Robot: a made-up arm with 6 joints. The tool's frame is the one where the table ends. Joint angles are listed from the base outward.
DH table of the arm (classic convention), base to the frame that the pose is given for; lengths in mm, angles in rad. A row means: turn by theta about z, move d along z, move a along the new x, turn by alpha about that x. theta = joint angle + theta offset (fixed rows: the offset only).
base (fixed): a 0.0  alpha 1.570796  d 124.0  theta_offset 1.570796
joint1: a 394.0  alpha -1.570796  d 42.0  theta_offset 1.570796
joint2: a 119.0  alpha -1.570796  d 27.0  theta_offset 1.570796
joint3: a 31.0  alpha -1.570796  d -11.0  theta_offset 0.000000
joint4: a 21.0  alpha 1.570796  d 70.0  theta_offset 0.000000
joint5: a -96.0  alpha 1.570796  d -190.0  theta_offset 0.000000
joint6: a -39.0  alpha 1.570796  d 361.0  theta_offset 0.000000
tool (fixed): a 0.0  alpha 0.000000  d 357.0  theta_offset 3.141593
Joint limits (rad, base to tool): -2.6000..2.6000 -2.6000..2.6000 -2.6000..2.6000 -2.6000..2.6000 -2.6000..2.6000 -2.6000..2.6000
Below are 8 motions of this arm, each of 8 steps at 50 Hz.
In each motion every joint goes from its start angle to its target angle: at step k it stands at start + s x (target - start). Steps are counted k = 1, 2, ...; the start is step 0. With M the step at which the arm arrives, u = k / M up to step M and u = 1 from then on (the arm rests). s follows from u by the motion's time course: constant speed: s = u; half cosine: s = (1 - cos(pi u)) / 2; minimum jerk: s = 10 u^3 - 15 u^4 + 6 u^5.
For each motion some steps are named. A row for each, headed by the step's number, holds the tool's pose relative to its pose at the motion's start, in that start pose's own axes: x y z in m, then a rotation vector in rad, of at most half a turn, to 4 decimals.
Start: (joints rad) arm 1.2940 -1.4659 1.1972 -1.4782 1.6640 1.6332
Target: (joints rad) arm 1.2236 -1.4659 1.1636 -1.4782 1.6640 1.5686
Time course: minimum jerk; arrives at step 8
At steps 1, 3, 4, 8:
1: 0.0007 -0.0001 0.0003 0.0000 0.0005 -0.0002
3: 0.0117 -0.0017 0.0045 -0.0003 0.0079 -0.0028
4: 0.0212 -0.0032 0.0083 -0.0006 0.0144 -0.0051
8: 0.0422 -0.0066 0.0171 -0.0009 0.0289 -0.0102

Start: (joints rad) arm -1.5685 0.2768 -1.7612 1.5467 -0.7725 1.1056
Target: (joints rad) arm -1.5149 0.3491 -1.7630 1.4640 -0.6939 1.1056
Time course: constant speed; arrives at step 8
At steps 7, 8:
7: -0.0440 0.0529 0.0493 -0.1538 -0.0828 -0.0056
8: -0.0508 0.0610 0.0554 -0.1756 -0.0948 -0.0068

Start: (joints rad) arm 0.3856 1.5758 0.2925 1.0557 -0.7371 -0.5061
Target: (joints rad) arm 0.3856 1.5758 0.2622 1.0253 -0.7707 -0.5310
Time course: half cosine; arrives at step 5
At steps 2, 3, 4, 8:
2: 0.0049 0.0118 0.0059 -0.0202 0.0070 0.0079
3: 0.0093 0.0225 0.0109 -0.0384 0.0134 0.0150
4: 0.0129 0.0313 0.0148 -0.0532 0.0186 0.0206
8: 0.0142 0.0346 0.0163 -0.0589 0.0206 0.0227

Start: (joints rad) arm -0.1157 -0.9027 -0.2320 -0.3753 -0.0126 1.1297
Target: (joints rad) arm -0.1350 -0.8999 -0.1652 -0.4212 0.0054 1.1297
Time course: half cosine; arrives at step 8
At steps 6, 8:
6: -0.0153 0.0427 0.0316 -0.0843 -0.0393 0.0009
8: -0.0181 0.0503 0.0367 -0.0987 -0.0461 0.0013

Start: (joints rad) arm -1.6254 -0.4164 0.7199 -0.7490 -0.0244 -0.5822
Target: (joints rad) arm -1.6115 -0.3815 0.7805 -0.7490 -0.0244 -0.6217
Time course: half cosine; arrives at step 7
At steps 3, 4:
3: -0.0039 -0.0061 -0.0055 0.0091 0.0087 -0.0232
4: -0.0061 -0.0096 -0.0087 0.0145 0.0138 -0.0365

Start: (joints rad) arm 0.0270 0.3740 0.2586 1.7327 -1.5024 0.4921
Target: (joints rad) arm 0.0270 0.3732 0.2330 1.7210 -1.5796 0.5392
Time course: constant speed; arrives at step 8
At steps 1, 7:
1: 0.0023 0.0004 -0.0017 0.0030 -0.0028 0.0088
7: 0.0162 0.0029 -0.0122 0.0223 -0.0194 0.0607

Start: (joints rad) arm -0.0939 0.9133 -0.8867 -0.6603 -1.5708 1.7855
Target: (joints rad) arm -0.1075 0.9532 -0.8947 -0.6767 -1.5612 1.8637
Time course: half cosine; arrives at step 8
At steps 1, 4, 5, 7, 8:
1: -0.0008 0.0001 -0.0005 0.0013 -0.0023 0.0011
4: -0.0110 0.0006 -0.0064 0.0175 -0.0307 0.0139
5: -0.0152 0.0008 -0.0089 0.0243 -0.0426 0.0191
7: -0.0212 0.0009 -0.0125 0.0342 -0.0594 0.0262
8: -0.0221 0.0009 -0.0131 0.0356 -0.0617 0.0272

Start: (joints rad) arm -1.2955 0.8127 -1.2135 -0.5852 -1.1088 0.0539
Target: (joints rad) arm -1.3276 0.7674 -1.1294 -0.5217 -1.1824 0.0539
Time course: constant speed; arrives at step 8
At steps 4, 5, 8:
4: 0.0189 -0.0302 -0.0196 0.0447 0.0237 -0.0004
5: 0.0234 -0.0378 -0.0247 0.0562 0.0293 -0.0006
8: 0.0364 -0.0606 -0.0411 0.0912 0.0458 -0.0009

